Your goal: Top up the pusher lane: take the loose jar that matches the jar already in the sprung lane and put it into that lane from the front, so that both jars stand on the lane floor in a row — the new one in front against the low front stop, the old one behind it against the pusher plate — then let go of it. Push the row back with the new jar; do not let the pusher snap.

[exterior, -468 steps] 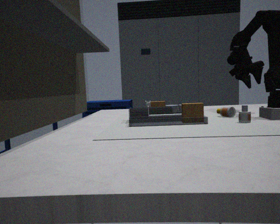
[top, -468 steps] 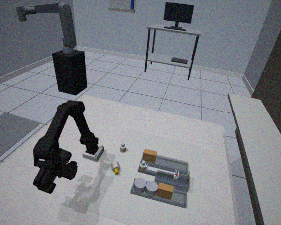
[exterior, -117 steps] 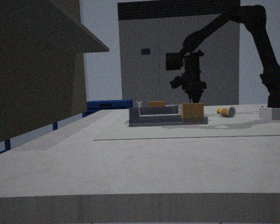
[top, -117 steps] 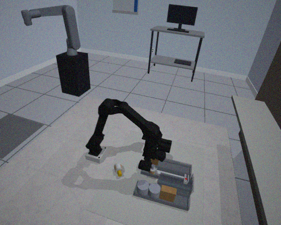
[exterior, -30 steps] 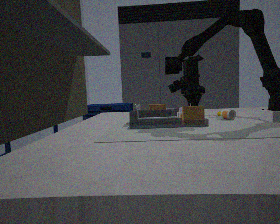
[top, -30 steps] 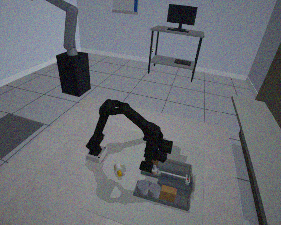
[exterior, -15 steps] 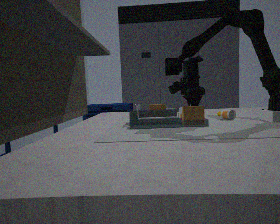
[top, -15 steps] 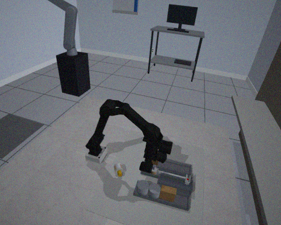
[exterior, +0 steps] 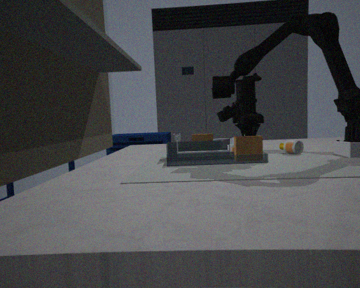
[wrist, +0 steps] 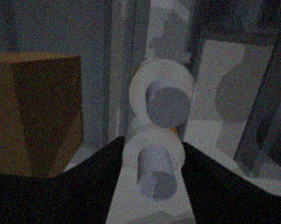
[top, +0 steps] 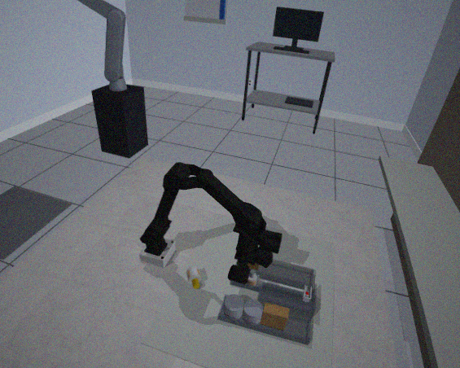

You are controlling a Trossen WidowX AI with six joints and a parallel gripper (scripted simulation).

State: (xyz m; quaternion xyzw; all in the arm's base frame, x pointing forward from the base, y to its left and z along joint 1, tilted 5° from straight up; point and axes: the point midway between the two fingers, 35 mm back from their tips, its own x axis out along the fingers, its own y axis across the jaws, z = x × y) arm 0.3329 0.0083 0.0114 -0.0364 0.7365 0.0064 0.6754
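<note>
Right now the sprung lane is 14 cm ahead of my gripper tip, 2 cm to the right of it and 2 cm below it. Round my gripper tip: shelf unit (50 cm ahead, 33 cm above, 2 cm to the left); then red mark (22 cm ahead, 3 cm above, 2 cm to the right).
</note>
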